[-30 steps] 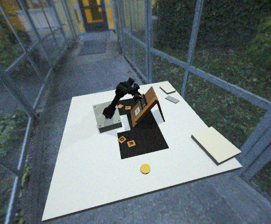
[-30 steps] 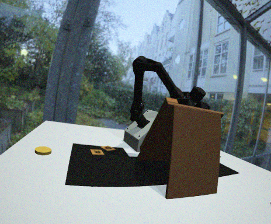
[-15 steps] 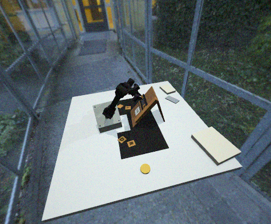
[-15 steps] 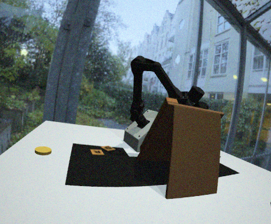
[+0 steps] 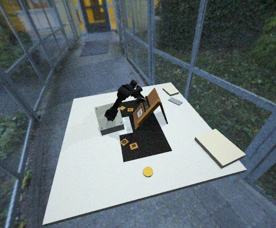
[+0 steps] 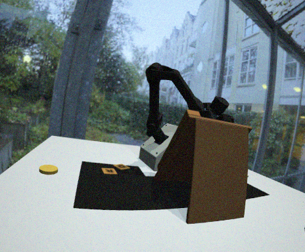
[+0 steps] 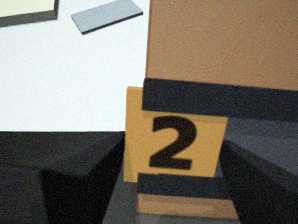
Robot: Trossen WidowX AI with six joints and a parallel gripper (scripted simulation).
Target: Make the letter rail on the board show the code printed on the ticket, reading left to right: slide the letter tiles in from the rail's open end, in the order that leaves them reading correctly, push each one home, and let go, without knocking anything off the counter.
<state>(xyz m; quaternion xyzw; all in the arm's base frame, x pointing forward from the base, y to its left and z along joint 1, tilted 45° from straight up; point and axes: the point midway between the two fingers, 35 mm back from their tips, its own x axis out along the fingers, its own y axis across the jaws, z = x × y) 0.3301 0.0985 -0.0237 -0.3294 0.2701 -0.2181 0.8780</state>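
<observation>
Right now my gripper tip is 80 mm past the white ticket, 70 mm to the left of it and 80 mm above it. From my gripper tip the other things lie so: orange tile marked l (130 mm behind, 110 mm to the left, 170 mm below); then black mat (150 mm behind, 100 mm to the right, 170 mm below); then orange tile marked 2 (right at my gripper tip).
</observation>
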